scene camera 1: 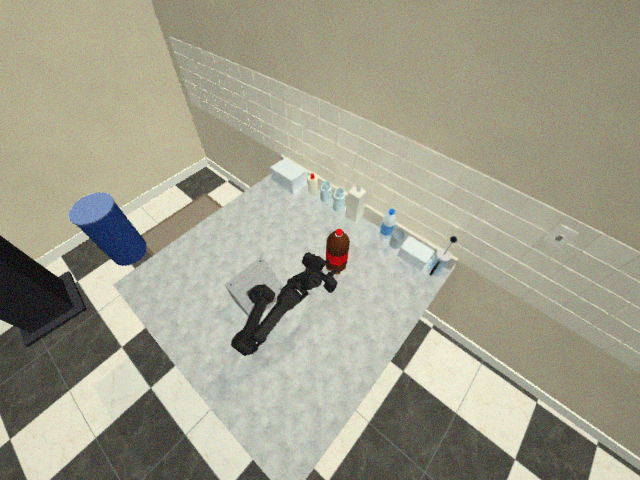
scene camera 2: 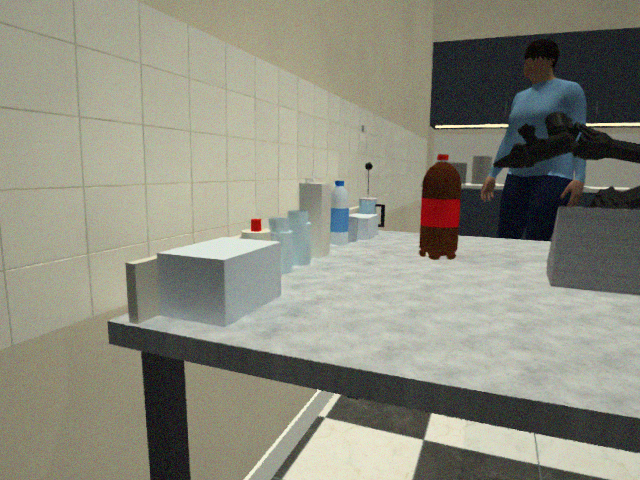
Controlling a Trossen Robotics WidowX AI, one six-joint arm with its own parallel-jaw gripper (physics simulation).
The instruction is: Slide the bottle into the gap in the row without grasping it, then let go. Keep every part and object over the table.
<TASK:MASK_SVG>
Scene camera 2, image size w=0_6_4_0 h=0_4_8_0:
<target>my gripper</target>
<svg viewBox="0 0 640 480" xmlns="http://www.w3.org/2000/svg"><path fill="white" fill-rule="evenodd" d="M549 138L538 139L534 134L536 131L533 125L528 126L526 123L517 132L527 143L525 145L522 143L514 144L510 154L494 162L493 166L500 168L524 168L526 166L526 168L533 167L537 162L551 159L554 155Z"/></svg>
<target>tall white carton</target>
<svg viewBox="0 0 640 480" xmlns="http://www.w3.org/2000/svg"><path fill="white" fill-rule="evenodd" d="M314 168L312 171L313 179L305 179L305 183L299 183L299 210L308 211L308 222L311 223L311 258L321 259L330 254L331 183L315 183L317 171Z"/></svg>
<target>white box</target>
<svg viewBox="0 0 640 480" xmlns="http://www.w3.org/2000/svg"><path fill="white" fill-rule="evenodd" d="M281 242L221 237L158 252L157 271L160 316L227 327L280 297Z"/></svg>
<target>blue-capped bottle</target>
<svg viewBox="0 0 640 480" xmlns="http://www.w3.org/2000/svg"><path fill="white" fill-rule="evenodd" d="M335 181L335 188L331 192L330 244L341 246L348 244L349 195L344 188L344 181Z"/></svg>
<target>brown bottle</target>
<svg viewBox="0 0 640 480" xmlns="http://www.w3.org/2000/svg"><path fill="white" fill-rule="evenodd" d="M440 154L438 155L437 163L429 168L422 183L419 243L421 250L419 255L424 257L427 252L429 254L428 257L433 260L438 260L440 256L447 255L447 259L451 260L456 257L454 252L458 247L461 179L456 168L448 163L449 155Z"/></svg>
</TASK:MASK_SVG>
